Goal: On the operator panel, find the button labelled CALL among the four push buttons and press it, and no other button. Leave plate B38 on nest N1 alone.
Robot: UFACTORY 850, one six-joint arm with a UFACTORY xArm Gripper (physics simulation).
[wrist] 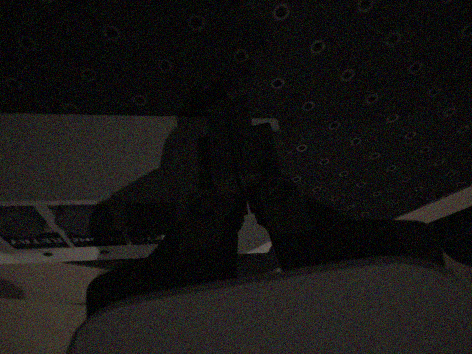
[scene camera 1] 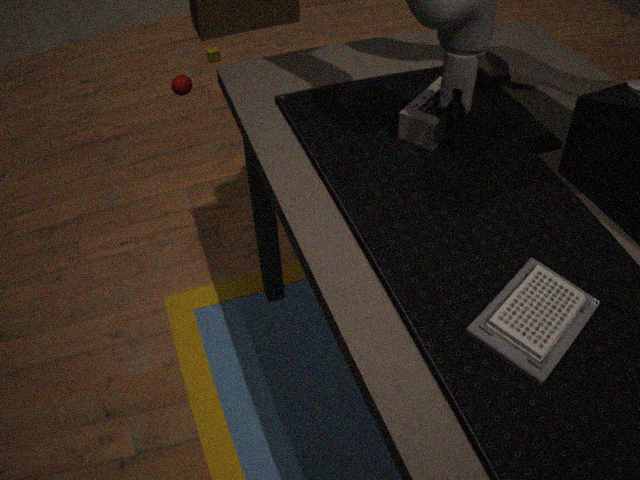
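The operator panel (scene camera 1: 417,129) (wrist: 75,157) is a grey box at the far end of the dark mat; in the wrist view its side wall and part of its labelled top show at the left. Its lettering is too dark and partial to read, so I cannot tell which button is CALL. My gripper (scene camera 1: 454,116) (wrist: 233,123) is shut and empty, dark, at the panel's right side in the scene view, hiding part of it. Whether it touches the panel is unclear. The white plate B38 (scene camera 1: 537,307) rests on the grey nest N1 (scene camera 1: 543,373), well apart from the gripper.
The black perforated mat (scene camera 1: 392,206) (wrist: 320,75) lies on the table (scene camera 1: 336,268). A large black box (scene camera 1: 602,139) stands at the right. A red ball (scene camera 1: 181,84), a small yellow cube (scene camera 1: 213,54) and a brown box (scene camera 1: 245,18) are beyond the table's left side.
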